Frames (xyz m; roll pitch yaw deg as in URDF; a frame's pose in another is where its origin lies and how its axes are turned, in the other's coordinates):
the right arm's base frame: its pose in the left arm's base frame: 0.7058 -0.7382 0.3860 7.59 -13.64 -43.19
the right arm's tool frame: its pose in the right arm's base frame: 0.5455 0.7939 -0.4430 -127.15 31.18 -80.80
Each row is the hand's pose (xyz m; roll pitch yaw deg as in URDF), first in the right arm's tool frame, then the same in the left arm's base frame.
Working: the right arm's tool frame: its pose in the left arm's base frame: 1.7284 -0.5386 0.1898 -109.12 35.09 -113.16

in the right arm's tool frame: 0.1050 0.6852 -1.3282 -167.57 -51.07 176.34
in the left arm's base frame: 0.3825 0.0766 -0.0444 -42.08 -6.95 20.19
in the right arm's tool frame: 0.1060 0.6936 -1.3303 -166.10 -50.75 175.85
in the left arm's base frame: 0.3795 0.0815 -0.0509 -41.05 -6.88 20.63
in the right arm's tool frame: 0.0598 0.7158 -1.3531 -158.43 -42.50 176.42
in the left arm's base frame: 0.3709 0.1347 -0.0354 -34.05 -11.91 27.27
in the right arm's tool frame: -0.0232 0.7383 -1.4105 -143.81 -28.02 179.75
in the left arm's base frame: 0.3416 0.2227 0.0103 -20.74 -22.25 38.27
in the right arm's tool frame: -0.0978 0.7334 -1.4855 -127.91 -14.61 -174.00
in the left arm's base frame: 0.2953 0.2906 0.0771 -7.03 -34.32 47.65
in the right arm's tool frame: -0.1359 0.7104 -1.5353 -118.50 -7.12 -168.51
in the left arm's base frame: 0.2626 0.3147 0.1301 0.39 -42.73 52.51
